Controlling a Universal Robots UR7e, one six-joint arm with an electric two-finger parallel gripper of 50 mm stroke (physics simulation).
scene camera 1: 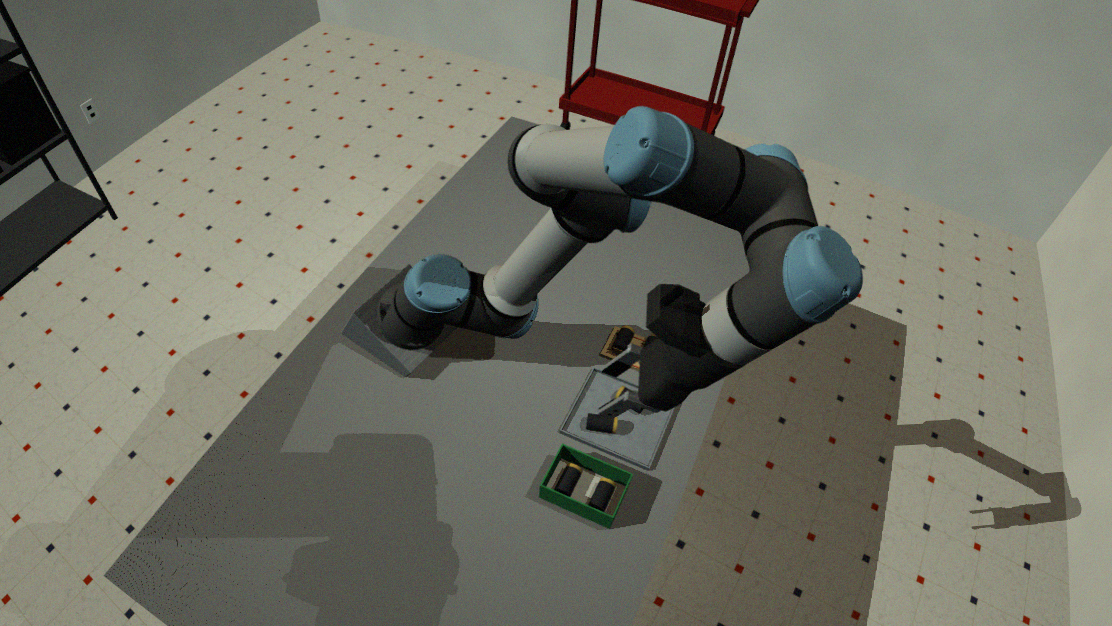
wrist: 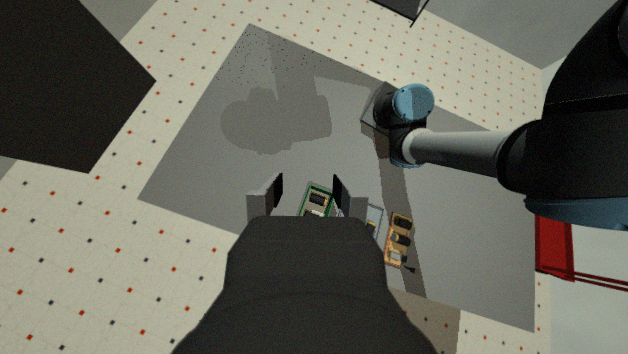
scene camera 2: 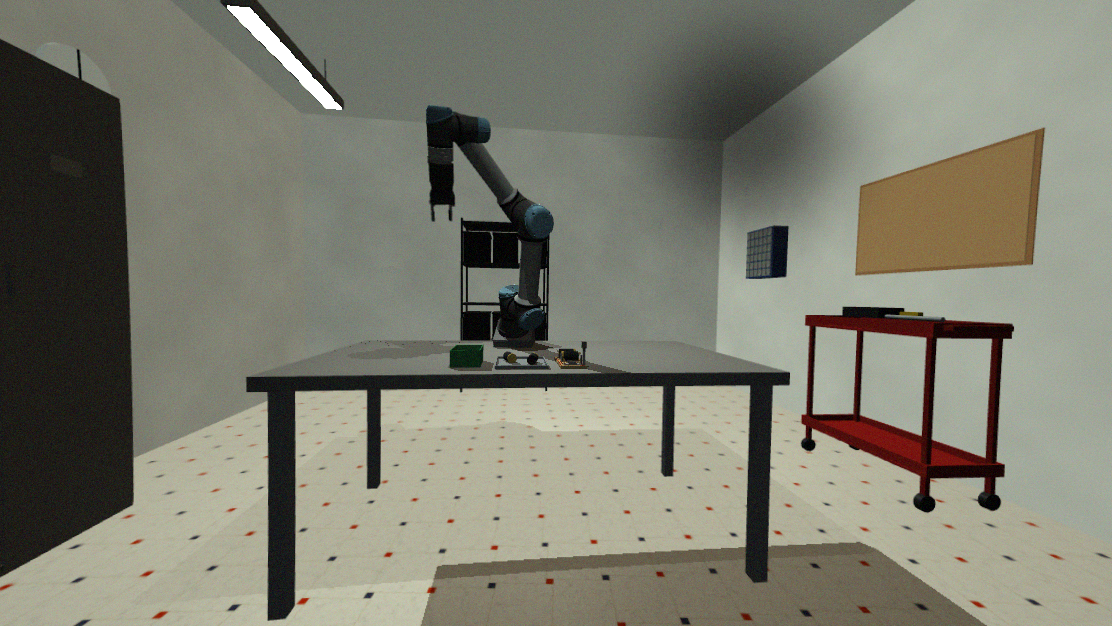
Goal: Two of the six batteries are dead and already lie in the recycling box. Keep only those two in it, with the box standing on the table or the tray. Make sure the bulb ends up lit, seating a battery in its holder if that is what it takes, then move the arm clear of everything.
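Where they show: gripper, fingertip midpoint: (scene camera 1: 607,392) (wrist: 307,184) (scene camera 2: 441,220); arm's base at its link origin: (scene camera 1: 409,316) (wrist: 390,111) (scene camera 2: 514,329).
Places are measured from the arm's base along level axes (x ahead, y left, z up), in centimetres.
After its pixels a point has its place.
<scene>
My gripper (scene camera 1: 603,391) @(x 53.7, y -21.3, z 41.7 cm) (scene camera 2: 441,217) @(x 53.7, y -21.3, z 41.7 cm) (wrist: 307,184) @(x 53.7, y -21.3, z 41.7 cm) is open and empty, high above the table. The green box (scene camera 1: 575,507) @(x 51.6, y -17.9, z -5.0 cm) (scene camera 2: 466,356) @(x 58.6, y -11.8, z -4.4 cm) (wrist: 322,188) @(x 43.9, y -13.7, z -2.6 cm) stands upright on the table with two dark batteries inside, one (scene camera 1: 569,479) @(x 47.9, y -13.5, z -4.6 cm) (wrist: 318,199) @(x 47.6, y -13.3, z -4.6 cm) beside the other (scene camera 1: 601,493) @(x 54.6, y -13.0, z -4.7 cm). The tray (scene camera 1: 661,435) @(x 59.3, y 6.6, z -8.0 cm) holds a lying battery (scene camera 1: 600,422) (scene camera 2: 532,359) and a second one (scene camera 1: 620,391) (scene camera 2: 509,356), partly behind a finger in scene camera 1. The wooden holder board shows two batteries (wrist: 402,222) @(x 42.0, y 21.3, z -3.8 cm) (wrist: 401,239) @(x 48.3, y 22.8, z -3.8 cm) in the wrist view. A small post (scene camera 2: 583,353) @(x 57.5, y 27.9, z -3.2 cm) stands at the board; I cannot tell whether a bulb is lit.
The arm's base stands at the far side of the table (scene camera 2: 311,381) @(x 72.5, y -54.3, z -9.9 cm). A red cart (scene camera 1: 639,97) (scene camera 2: 902,458) stands beyond one side. A black shelf unit (scene camera 2: 464,279) stands behind the arm. A dark cabinet (scene camera 2: 62,311) (wrist: 60,85) stands on the opposite side from the cart.
</scene>
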